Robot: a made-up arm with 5 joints. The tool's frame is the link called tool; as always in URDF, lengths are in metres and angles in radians. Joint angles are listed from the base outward. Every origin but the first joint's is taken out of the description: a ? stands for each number. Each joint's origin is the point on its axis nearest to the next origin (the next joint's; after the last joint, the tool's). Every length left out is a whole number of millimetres.
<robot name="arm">
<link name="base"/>
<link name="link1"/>
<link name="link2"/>
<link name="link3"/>
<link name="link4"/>
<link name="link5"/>
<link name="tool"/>
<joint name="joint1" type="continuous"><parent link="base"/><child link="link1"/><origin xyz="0.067 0 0.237" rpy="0 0 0"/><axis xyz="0 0 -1"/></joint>
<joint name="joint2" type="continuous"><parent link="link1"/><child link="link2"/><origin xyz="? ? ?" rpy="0 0 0"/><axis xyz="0 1 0"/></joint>
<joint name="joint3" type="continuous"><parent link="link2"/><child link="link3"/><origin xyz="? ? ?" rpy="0 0 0"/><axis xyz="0 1 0"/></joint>
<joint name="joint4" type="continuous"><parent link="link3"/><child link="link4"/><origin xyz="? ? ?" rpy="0 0 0"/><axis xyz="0 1 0"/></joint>
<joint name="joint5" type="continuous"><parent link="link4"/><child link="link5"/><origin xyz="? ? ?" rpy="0 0 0"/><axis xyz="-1 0 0"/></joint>
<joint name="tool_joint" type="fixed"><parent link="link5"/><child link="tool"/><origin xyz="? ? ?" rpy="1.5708 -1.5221 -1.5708"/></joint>
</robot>
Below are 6 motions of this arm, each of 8 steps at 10 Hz.
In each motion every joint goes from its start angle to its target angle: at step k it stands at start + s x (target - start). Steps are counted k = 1, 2, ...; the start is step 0. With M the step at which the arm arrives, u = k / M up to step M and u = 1 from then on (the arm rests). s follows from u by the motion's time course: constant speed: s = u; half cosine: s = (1 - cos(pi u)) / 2; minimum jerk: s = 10 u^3 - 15 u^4 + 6 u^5.
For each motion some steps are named. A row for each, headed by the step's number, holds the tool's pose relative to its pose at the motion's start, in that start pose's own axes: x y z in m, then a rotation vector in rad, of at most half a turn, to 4 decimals.
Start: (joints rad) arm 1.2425 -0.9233 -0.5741 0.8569 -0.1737
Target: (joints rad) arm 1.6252 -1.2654 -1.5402 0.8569 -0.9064
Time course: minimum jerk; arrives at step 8
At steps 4, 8:
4: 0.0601 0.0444 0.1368 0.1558 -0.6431 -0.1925
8: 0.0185 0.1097 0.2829 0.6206 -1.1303 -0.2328

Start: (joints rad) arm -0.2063 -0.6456 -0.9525 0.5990 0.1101
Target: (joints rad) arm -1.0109 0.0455 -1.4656 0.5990 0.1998
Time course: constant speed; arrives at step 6
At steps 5, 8:
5: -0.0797 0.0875 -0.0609 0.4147 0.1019 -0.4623
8: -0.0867 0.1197 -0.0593 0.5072 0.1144 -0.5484

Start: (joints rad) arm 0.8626 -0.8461 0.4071 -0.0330 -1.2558
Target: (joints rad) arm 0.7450 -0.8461 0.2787 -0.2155 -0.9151
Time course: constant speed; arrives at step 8
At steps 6, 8:
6: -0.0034 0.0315 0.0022 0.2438 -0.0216 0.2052
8: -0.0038 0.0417 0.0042 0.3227 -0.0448 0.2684

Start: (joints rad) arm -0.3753 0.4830 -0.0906 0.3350 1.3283
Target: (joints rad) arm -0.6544 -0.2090 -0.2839 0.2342 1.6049
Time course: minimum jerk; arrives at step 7
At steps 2, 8:
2: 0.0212 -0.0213 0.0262 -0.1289 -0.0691 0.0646
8: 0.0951 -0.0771 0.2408 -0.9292 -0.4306 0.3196

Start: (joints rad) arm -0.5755 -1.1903 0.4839 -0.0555 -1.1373
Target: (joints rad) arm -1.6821 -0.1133 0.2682 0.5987 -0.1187
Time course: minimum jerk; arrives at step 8
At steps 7, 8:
7: -0.2799 -0.0418 0.0502 0.0802 1.8352 0.6956
8: -0.2836 -0.0407 0.0552 0.1034 1.8654 0.7115

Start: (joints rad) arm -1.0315 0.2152 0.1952 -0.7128 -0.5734
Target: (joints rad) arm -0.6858 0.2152 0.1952 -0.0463 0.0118
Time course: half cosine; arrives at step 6
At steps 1, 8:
1: 0.0023 -0.0078 0.0003 -0.0436 0.0242 0.0456
8: 0.0386 -0.1082 0.0347 -0.5538 0.5172 0.5465

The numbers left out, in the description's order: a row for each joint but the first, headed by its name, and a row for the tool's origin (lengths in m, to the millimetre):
joint2: 0.046 -0.009 0
joint3: 0.041 0 0.165
joint4: 0.159 0 0.006
joint5: 0.062 0 0
tool: 0 0 0

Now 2 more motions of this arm.
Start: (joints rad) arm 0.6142 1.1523 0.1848 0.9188 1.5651
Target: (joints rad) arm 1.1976 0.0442 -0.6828 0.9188 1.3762
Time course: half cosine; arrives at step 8
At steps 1, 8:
1: -0.0048 -0.0057 0.0146 -0.0743 -0.0177 -0.0249
8: -0.1653 0.2475 0.3295 -1.9439 -0.0817 -0.7815

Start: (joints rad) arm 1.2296 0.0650 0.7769 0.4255 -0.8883
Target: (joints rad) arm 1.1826 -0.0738 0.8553 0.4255 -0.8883
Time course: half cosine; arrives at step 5
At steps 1, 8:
1: -0.0012 0.0001 0.0017 0.0054 -0.0023 0.0043
8: -0.0127 -0.0003 0.0168 0.0578 -0.0234 0.0444

